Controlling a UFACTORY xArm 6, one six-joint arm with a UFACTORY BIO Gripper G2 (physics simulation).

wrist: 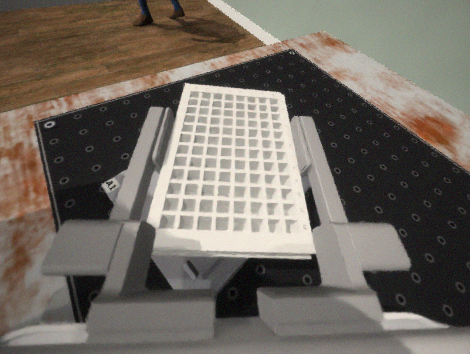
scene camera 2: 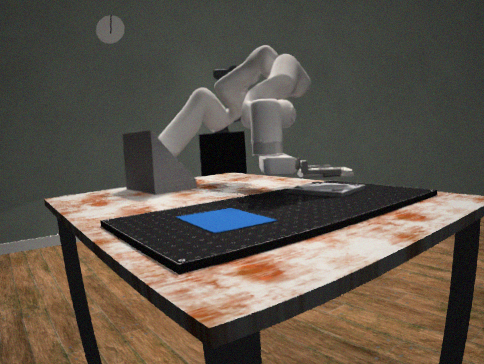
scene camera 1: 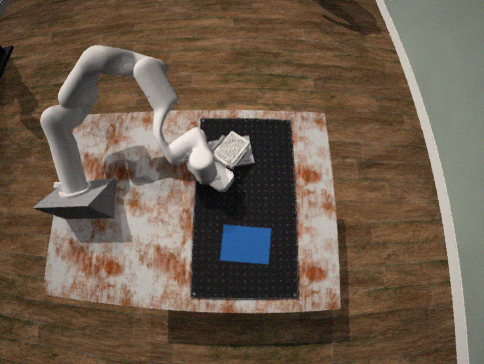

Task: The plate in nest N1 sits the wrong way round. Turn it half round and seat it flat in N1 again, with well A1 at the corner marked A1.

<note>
The pictures show: my gripper, a white well plate and a light grey nest.
My gripper also shows in the wrist view.
</note>
